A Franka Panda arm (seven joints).
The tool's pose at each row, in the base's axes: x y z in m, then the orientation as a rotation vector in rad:
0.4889 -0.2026 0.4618 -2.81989 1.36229 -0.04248
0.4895 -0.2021 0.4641 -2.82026 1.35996 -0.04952
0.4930 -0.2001 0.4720 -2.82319 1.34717 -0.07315
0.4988 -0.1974 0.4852 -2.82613 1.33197 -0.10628
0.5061 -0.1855 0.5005 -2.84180 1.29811 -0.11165
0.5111 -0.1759 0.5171 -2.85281 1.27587 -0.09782
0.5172 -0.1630 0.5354 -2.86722 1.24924 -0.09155
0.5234 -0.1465 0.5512 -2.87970 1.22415 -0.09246
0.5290 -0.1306 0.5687 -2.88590 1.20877 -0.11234
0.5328 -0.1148 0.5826 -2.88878 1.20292 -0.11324
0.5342 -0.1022 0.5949 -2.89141 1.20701 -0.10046
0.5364 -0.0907 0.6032 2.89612 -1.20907 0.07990
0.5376 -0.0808 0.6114 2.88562 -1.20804 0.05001
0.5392 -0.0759 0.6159 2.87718 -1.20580 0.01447
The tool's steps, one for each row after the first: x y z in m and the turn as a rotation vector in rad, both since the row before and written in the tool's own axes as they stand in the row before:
0.0000 -0.0008 -0.0023 0.00249 0.00379 -0.00146
0.0008 -0.0042 -0.0078 0.00886 0.01248 -0.00821
0.0020 -0.0066 -0.0129 0.01195 0.01777 -0.00965
-0.0037 -0.0139 -0.0149 0.00199 0.00266 -0.02389
-0.0030 -0.0108 -0.0163 -0.00359 -0.00823 -0.01580
-0.0046 -0.0139 -0.0180 -0.00320 -0.00316 -0.01933
-0.0071 -0.0163 -0.0156 -0.00078 0.00082 -0.01792
-0.0067 -0.0156 -0.0173 0.00488 0.01166 -0.01067
-0.0077 -0.0143 -0.0139 -0.00005 0.00061 -0.00417
-0.0072 -0.0103 -0.0124 -0.00651 -0.00620 0.00168
-0.0062 -0.0099 -0.0084 -0.01335 -0.00873 -0.00019
-0.0058 -0.0080 -0.0083 -0.01722 -0.01334 0.00168
-0.0022 -0.0046 -0.0046 -0.01709 -0.01745 0.00047

